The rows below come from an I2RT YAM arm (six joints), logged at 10 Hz.
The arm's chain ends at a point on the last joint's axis. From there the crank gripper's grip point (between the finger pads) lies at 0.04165 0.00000 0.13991 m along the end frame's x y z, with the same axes.
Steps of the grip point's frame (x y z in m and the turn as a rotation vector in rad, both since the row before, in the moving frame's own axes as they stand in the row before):
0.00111 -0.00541 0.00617 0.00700 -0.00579 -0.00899
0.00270 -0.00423 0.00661 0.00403 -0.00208 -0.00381
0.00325 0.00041 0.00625 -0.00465 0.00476 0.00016
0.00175 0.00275 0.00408 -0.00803 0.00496 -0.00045
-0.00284 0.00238 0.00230 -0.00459 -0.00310 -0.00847
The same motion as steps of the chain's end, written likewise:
0.00193 -0.00406 0.00594 0.00700 -0.00579 -0.00899
0.00299 -0.00351 0.00653 0.00403 -0.00208 -0.00381
0.00258 -0.00025 0.00645 -0.00465 0.00476 0.00016
0.00106 0.00165 0.00429 -0.00803 0.00496 -0.00045
-0.00241 0.00209 0.00217 -0.00459 -0.00310 -0.00847

